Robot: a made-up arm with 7 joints.
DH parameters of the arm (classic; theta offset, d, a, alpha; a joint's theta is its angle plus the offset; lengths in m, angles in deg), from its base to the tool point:
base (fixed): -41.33 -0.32 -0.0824 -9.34
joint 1: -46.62 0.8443 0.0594 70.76
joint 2: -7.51 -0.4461 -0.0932 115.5
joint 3: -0.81 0.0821 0.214 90
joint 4: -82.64 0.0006 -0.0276 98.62
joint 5: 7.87 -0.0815 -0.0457 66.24
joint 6: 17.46 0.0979 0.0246 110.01
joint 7: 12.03 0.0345 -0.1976 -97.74
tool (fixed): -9.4 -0.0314 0 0
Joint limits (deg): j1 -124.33..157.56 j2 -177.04..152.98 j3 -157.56..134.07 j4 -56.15..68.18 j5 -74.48..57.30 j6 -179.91..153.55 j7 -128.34..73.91
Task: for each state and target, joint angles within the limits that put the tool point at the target. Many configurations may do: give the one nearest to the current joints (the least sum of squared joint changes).
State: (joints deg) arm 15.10 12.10 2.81 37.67 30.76 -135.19 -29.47
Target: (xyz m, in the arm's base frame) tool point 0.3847 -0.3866 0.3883
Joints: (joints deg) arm -43.20 15.15 -33.68 57.95 29.35 -179.91 -10.65
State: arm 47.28 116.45 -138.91 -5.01 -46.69 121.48 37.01
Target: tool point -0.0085 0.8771 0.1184
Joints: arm 84.13 99.08 -86.22 -10.77 -49.94 126.00 10.59
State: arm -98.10 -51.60 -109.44 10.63 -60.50 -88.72 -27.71
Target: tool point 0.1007 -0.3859 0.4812
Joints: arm -98.82 -51.19 -113.37 19.63 -62.55 -92.88 -27.89
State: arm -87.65 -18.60 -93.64 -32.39 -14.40 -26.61 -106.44
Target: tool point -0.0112 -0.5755 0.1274
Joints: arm -75.20 -33.29 -71.52 -19.60 -19.66 -30.74 -100.56
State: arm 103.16 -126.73 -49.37 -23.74 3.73 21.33 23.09
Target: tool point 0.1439 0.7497 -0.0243
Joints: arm 68.83 -115.74 -43.03 -38.32 7.99 28.44 22.87
